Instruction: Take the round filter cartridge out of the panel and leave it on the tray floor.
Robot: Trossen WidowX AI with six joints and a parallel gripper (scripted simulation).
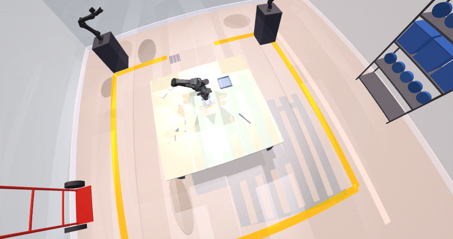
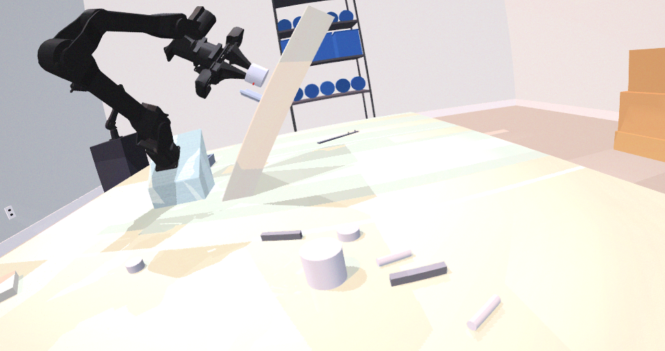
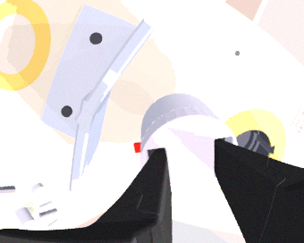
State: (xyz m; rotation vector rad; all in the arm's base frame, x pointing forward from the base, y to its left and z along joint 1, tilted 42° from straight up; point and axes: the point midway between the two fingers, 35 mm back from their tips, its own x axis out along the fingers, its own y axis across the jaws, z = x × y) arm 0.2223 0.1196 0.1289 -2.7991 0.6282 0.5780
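My gripper tip is 1 cm short of the filter cartridge and 1 cm above it. Round my gripper tip: tray (32 cm behind, 28 cm to the left, 24 cm below).
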